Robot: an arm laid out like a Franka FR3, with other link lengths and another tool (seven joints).
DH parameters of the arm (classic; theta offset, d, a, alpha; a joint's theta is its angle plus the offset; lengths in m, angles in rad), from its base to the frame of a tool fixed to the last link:
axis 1: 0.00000 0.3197 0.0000 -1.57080
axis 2: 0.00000 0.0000 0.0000 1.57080
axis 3: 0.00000 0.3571 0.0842 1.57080
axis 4: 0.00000 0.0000 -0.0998 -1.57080
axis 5: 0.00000 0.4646 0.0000 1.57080
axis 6: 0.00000 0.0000 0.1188 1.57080
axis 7: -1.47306 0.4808 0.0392 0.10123
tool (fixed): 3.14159 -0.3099 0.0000 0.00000
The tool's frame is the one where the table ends.
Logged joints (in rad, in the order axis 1, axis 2, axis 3, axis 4, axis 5, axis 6, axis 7), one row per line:
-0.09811, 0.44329, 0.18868, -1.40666, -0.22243, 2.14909, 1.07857
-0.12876, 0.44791, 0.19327, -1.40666, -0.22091, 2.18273, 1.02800
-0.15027, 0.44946, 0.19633, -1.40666, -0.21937, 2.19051, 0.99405
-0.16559, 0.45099, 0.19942, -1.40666, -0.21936, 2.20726, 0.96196
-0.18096, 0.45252, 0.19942, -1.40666, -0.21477, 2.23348, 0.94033
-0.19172, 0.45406, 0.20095, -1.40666, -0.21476, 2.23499, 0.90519
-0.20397, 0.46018, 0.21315, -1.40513, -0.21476, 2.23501, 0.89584
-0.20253, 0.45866, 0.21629, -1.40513, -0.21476, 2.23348, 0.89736
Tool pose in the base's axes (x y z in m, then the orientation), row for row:
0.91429, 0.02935, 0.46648, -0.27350, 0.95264, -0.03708, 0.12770
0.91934, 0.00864, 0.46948, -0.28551, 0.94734, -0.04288, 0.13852
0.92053, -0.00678, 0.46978, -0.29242, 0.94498, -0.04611, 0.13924
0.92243, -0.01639, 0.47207, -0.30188, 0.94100, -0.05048, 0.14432
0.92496, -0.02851, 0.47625, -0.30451, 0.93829, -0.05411, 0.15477
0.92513, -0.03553, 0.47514, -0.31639, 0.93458, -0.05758, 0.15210
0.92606, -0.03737, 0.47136, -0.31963, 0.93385, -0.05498, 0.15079
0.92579, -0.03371, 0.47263, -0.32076, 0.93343, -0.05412, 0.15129
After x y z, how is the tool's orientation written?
As a quaternion, x y z w.
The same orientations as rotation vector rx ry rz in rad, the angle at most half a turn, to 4 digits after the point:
-0.7957, 2.7715, -0.1079
-0.8256, 2.7393, -0.1240
-0.8452, 2.7313, -0.1333
-0.8701, 2.7121, -0.1455
-0.8725, 2.6885, -0.1550
-0.9079, 2.6819, -0.1652
-0.9179, 2.6817, -0.1579
-0.9209, 2.6798, -0.1554

